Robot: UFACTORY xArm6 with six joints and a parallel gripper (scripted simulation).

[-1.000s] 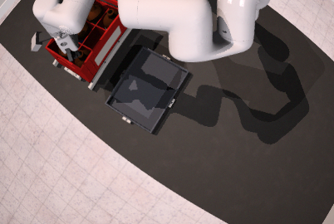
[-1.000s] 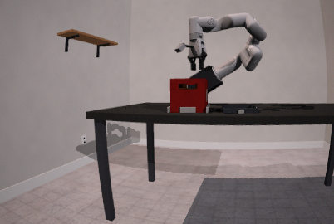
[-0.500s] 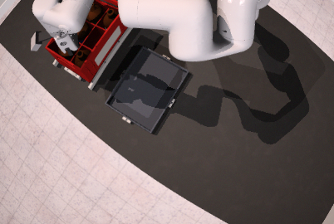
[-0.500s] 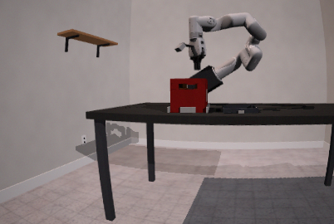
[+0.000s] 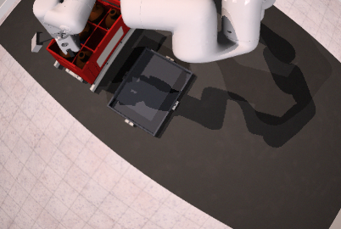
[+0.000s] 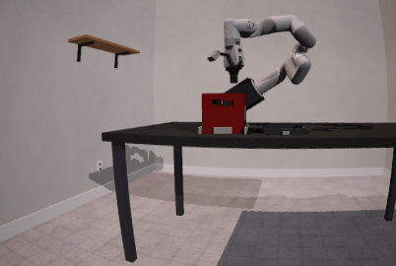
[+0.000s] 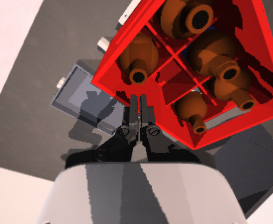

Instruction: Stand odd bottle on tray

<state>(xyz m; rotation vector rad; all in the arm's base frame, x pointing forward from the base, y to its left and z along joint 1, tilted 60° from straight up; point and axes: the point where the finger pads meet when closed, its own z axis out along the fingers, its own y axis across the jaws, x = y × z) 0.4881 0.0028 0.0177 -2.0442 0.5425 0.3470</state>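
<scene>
Right now the red crate is 7 cm behind my hand, 7 cm to the right of it and 16 cm below it. Round my hand: dark flat tray: 10 cm behind, 21 cm to the left, 23 cm below.
</scene>
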